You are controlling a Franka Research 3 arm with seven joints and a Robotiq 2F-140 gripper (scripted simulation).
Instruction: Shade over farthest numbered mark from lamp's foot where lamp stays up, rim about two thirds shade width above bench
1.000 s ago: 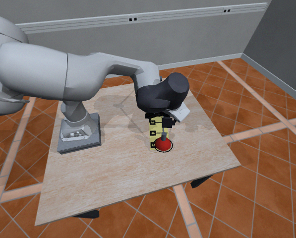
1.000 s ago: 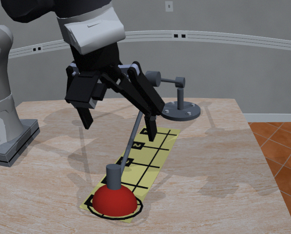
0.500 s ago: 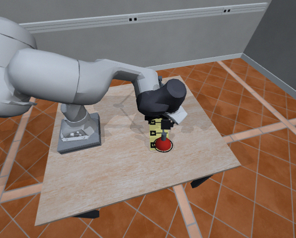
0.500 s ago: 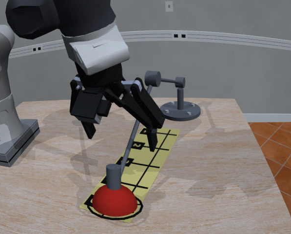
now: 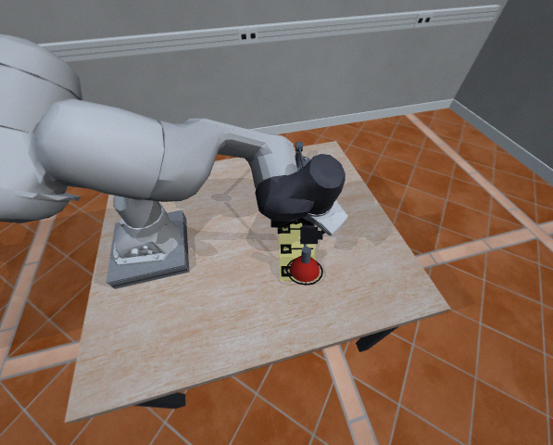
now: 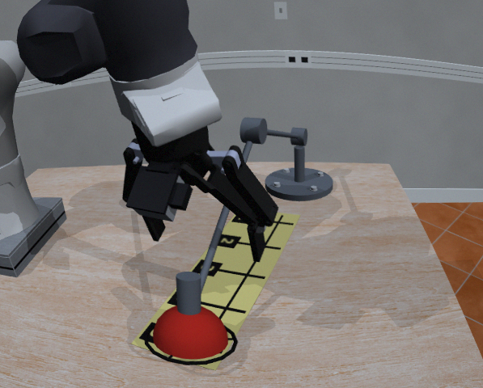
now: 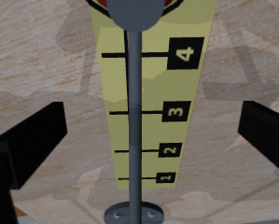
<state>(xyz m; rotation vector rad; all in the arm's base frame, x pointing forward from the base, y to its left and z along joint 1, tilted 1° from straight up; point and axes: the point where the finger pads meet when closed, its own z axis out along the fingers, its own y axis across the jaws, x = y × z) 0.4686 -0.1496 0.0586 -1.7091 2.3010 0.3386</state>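
Now: hand 110 mm above the yellow numbered strip, 80 mm to the right of it and 10 mm short of it. Also, from my hand: round grey lamp foot 420 mm to the left, 150 mm ahead, 80 mm below.
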